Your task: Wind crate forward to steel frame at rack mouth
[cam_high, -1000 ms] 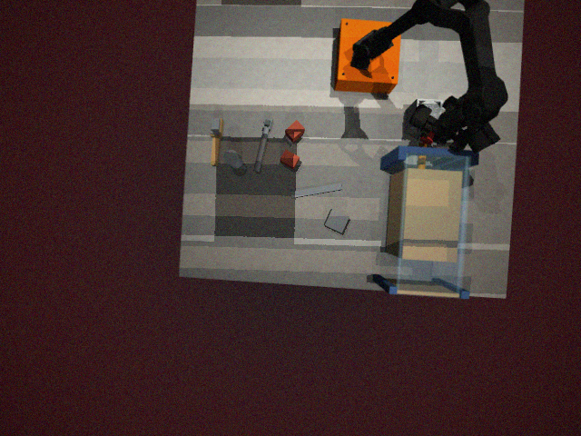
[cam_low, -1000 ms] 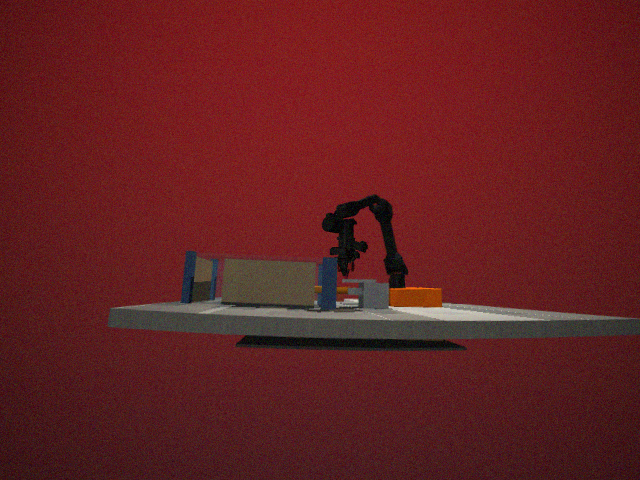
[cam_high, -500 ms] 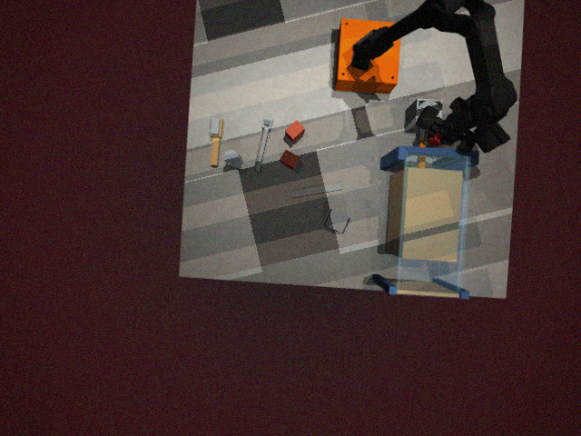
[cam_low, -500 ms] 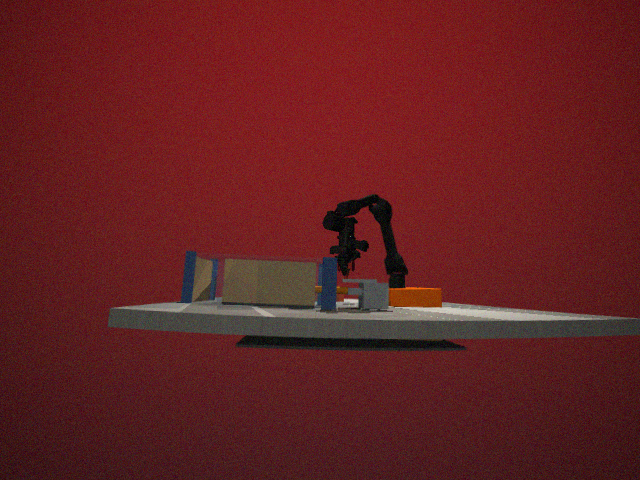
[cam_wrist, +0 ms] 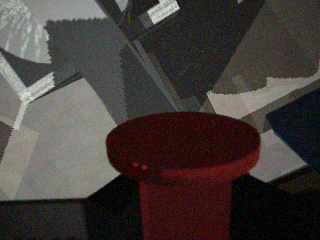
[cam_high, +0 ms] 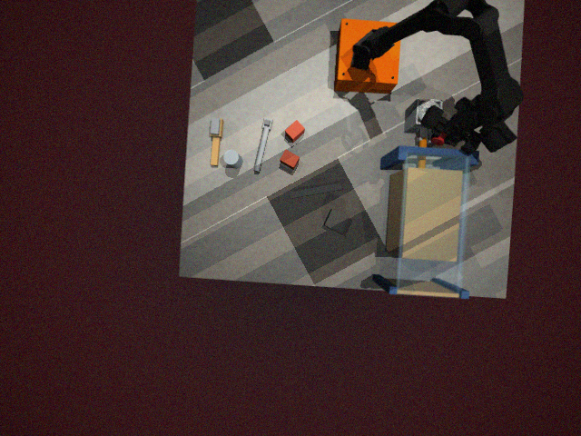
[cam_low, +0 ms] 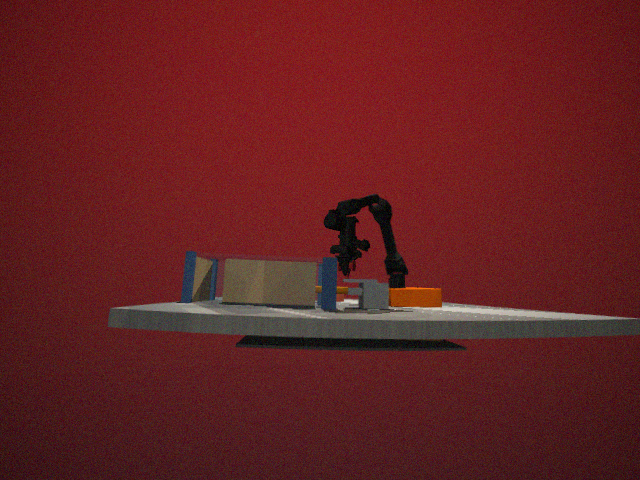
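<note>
Now: the grey crank handle 4 cm behind my gripper tip, 1 cm to the right of it and 1 cm below it. From my gripper tip the other things lie so: winch 11 cm behind, 8 cm below, 4 cm to the right; red knob 2 cm above; blue frame 6 cm ahead.
</note>
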